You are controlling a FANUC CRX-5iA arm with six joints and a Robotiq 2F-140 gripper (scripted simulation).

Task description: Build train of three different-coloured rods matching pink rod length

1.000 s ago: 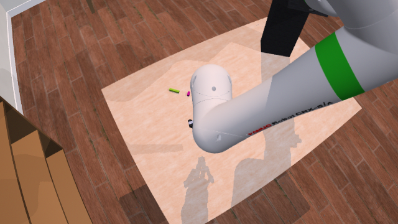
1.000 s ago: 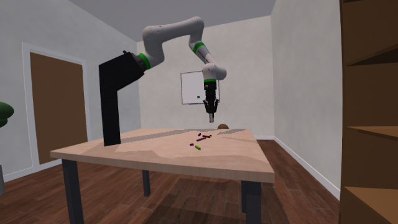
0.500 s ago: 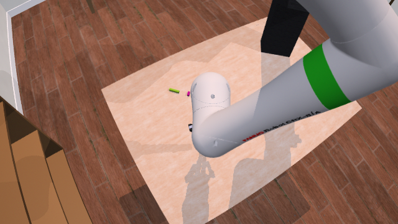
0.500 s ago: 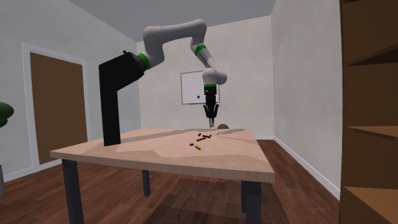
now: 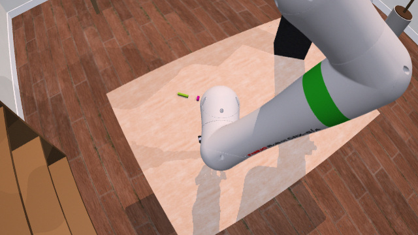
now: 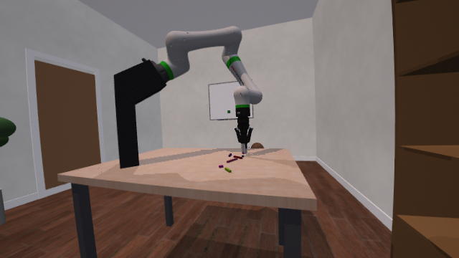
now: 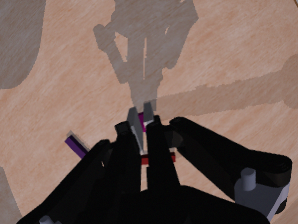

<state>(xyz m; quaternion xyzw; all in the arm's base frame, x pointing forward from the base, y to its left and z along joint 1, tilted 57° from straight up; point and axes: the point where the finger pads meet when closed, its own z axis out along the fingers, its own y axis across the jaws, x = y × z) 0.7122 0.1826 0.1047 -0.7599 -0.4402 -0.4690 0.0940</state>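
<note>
Now: hand 20 mm to the left of the blue rod and 50 mm above it. Also, from my hand: red rod (30 mm behind, 60 mm to the right, 50 mm below); purple rod (100 mm behind, 10 mm to the right, 50 mm below); pink rod (30 mm behind, 130 mm to the right, 50 mm below).
</note>
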